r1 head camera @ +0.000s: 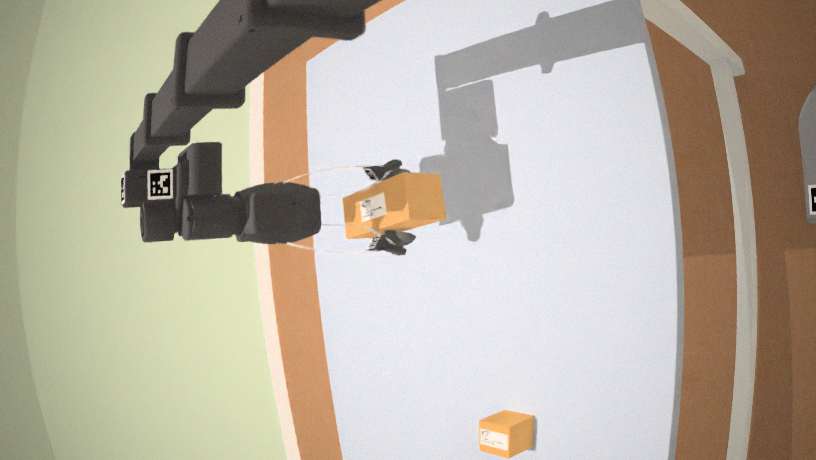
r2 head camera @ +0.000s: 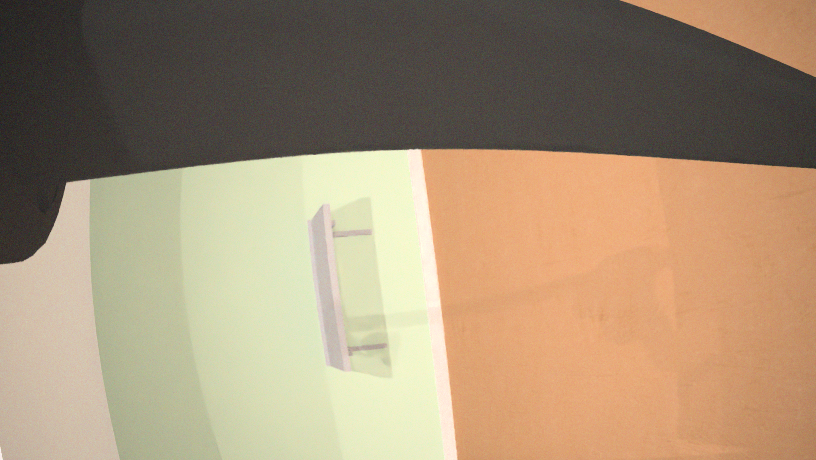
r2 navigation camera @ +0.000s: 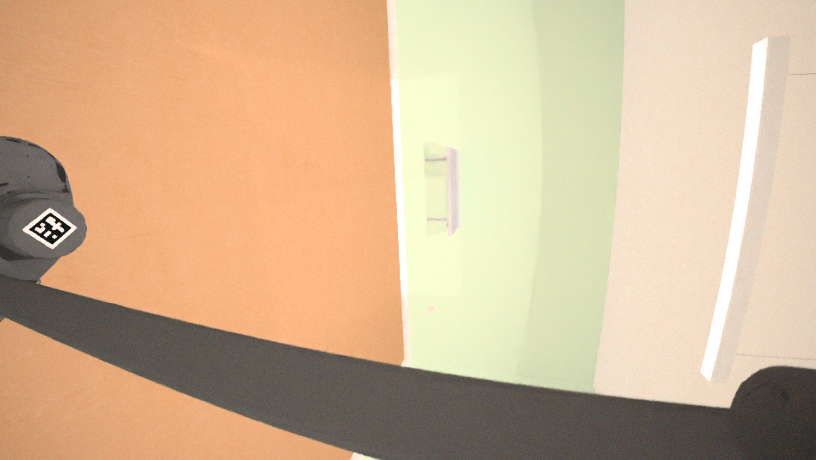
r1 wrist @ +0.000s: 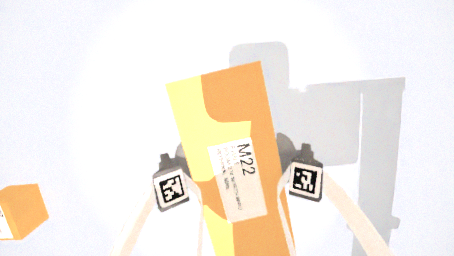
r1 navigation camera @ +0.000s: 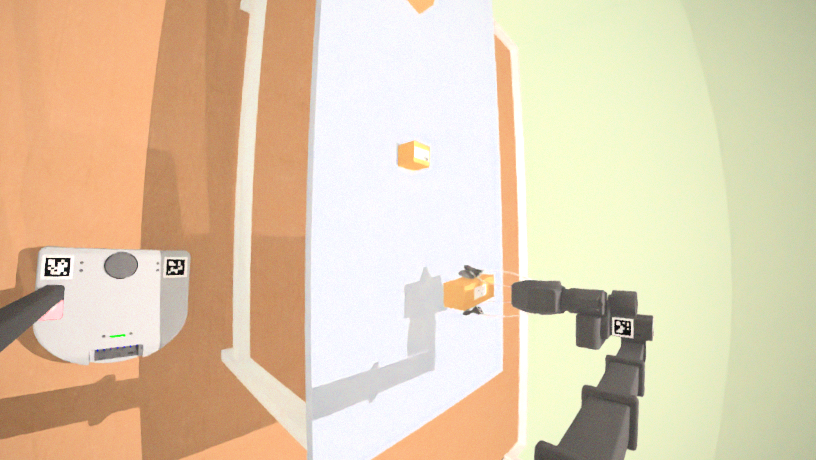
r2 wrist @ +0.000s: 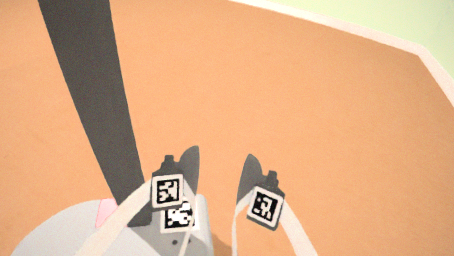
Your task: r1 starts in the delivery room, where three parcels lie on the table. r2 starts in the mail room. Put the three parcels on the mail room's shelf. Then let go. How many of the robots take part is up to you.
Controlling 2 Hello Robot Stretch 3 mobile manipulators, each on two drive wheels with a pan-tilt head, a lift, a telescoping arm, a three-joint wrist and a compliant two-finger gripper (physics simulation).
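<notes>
My r1 gripper (r1 head camera: 393,205) (r1 navigation camera: 472,291) (r1 wrist: 234,155) is shut on the long orange parcel labelled M22 (r1 head camera: 422,197) (r1 navigation camera: 457,294) (r1 wrist: 235,100), one finger on each long side, and holds it above the white table (r1 head camera: 514,320) (r1 navigation camera: 365,217). A smaller orange parcel (r1 head camera: 505,434) (r1 navigation camera: 413,155) (r1 wrist: 22,212) lies on the table. Part of a third parcel (r1 navigation camera: 421,4) shows at the top edge of the r1 navigation view. My r2 gripper (r2 wrist: 221,165) is open and empty, above the floor beside its base. The mail room's wall shelf (r2 head camera: 328,291) (r2 navigation camera: 453,191) carries no parcel that I can see.
r1's base (r1 navigation camera: 108,302) stands on the floor along the table's long side. A green wall (r1 head camera: 154,320) (r1 navigation camera: 622,171) rises beyond the table's far side. r2's dark mast (r2 head camera: 400,85) (r2 navigation camera: 274,360) crosses its head and navigation views. A white strip light (r2 navigation camera: 742,188) is on the ceiling.
</notes>
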